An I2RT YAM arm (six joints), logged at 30 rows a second.
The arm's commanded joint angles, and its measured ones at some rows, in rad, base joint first. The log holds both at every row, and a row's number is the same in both.
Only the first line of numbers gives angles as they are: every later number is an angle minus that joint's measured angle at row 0.
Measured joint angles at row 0:
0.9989, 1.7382, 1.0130, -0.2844, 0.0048, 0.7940
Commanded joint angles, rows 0 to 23:
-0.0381, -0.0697, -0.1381, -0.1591, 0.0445, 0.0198
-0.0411, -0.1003, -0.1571, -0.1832, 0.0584, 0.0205
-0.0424, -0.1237, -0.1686, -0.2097, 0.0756, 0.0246
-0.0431, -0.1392, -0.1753, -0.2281, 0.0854, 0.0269
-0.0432, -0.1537, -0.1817, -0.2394, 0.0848, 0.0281
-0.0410, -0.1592, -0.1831, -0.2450, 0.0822, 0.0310
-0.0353, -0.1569, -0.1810, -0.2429, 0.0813, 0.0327
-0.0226, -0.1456, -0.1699, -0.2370, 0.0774, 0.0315
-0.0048, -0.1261, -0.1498, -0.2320, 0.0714, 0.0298
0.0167, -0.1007, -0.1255, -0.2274, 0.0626, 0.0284
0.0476, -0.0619, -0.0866, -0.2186, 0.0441, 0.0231
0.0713, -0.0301, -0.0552, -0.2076, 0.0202, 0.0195
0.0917, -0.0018, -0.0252, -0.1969, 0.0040, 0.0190
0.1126, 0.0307, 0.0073, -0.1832, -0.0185, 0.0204
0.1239, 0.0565, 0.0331, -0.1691, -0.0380, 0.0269
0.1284, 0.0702, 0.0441, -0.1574, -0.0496, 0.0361
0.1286, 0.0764, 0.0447, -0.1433, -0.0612, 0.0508
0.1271, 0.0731, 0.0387, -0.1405, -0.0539, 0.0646
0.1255, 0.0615, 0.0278, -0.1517, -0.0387, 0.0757
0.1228, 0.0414, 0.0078, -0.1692, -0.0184, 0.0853
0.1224, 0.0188, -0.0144, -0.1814, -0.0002, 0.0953
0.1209, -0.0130, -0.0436, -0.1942, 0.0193, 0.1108
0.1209, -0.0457, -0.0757, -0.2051, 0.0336, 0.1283
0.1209, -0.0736, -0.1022, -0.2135, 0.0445, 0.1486
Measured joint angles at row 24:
0.1163, -0.0328, -0.0122, -0.0839, 0.0099, 0.0798
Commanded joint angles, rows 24 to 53:
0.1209, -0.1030, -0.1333, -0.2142, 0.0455, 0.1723
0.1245, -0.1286, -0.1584, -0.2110, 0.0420, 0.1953
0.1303, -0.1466, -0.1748, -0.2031, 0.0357, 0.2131
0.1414, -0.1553, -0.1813, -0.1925, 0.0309, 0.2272
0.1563, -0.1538, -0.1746, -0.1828, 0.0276, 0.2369
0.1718, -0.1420, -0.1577, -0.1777, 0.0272, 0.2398
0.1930, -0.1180, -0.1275, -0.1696, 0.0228, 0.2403
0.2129, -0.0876, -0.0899, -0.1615, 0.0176, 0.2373
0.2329, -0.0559, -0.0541, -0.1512, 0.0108, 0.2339
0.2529, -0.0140, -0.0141, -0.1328, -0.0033, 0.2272
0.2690, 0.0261, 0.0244, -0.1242, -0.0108, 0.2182
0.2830, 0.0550, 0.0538, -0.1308, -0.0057, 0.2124
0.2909, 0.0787, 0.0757, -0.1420, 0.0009, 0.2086
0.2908, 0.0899, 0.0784, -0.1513, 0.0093, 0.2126
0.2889, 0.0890, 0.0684, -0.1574, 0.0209, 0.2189
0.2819, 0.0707, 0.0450, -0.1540, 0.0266, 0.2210
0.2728, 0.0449, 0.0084, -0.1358, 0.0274, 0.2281
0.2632, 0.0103, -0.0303, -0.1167, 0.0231, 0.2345
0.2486, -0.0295, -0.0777, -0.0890, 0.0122, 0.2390
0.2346, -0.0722, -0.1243, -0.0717, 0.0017, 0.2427
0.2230, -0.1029, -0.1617, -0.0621, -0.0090, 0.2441
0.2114, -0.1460, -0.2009, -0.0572, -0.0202, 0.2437
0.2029, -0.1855, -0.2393, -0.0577, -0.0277, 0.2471
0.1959, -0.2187, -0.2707, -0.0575, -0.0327, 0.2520
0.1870, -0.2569, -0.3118, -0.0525, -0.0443, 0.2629
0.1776, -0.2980, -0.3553, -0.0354, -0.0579, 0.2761
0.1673, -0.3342, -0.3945, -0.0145, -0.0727, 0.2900
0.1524, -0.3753, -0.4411, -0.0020, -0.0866, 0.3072
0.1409, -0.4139, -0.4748, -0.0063, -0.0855, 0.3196
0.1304, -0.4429, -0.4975, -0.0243, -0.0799, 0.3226
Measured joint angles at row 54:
0.1530, -0.3948, -0.4124, 0.0595, -0.0695, 0.2778
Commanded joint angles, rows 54 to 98:
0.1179, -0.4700, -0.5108, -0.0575, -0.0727, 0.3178
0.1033, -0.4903, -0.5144, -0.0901, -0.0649, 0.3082
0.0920, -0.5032, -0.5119, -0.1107, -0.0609, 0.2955
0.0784, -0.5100, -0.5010, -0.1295, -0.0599, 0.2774
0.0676, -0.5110, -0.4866, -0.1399, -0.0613, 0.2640
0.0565, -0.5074, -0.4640, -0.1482, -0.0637, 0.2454
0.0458, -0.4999, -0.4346, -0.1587, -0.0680, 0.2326
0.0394, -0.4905, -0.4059, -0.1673, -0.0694, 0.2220
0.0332, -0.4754, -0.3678, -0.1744, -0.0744, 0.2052
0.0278, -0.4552, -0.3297, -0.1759, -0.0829, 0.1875
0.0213, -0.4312, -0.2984, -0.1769, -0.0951, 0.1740
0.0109, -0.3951, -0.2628, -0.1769, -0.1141, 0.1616
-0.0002, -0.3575, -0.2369, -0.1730, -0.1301, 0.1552
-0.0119, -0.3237, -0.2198, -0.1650, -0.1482, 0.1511
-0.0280, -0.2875, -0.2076, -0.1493, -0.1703, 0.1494
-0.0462, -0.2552, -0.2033, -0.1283, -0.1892, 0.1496
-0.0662, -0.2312, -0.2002, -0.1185, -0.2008, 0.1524
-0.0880, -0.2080, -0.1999, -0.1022, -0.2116, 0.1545
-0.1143, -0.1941, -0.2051, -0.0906, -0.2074, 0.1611
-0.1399, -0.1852, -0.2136, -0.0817, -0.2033, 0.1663
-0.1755, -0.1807, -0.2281, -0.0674, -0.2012, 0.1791
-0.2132, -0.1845, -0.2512, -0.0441, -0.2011, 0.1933
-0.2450, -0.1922, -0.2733, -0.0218, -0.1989, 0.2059
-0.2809, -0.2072, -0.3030, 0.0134, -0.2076, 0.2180
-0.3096, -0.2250, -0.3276, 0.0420, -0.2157, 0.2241
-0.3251, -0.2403, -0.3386, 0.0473, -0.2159, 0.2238
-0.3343, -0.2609, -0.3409, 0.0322, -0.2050, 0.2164
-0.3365, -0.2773, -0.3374, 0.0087, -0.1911, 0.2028
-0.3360, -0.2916, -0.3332, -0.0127, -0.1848, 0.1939
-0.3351, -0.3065, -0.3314, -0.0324, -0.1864, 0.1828
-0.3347, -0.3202, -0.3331, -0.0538, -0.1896, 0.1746
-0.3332, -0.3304, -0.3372, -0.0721, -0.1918, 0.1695
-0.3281, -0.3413, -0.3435, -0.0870, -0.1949, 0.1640
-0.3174, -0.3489, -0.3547, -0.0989, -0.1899, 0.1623
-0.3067, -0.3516, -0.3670, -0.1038, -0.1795, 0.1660
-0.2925, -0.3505, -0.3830, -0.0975, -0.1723, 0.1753
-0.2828, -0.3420, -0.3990, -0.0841, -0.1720, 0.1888
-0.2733, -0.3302, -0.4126, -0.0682, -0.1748, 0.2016
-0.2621, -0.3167, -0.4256, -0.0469, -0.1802, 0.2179
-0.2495, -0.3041, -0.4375, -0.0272, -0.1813, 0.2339
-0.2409, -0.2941, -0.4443, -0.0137, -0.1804, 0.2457
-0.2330, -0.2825, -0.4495, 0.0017, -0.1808, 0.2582
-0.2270, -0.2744, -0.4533, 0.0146, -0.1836, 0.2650
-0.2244, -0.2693, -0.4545, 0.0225, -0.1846, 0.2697
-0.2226, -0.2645, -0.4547, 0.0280, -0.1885, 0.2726
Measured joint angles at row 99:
-0.2499, -0.3327, -0.4009, 0.0309, -0.1835, 0.2320
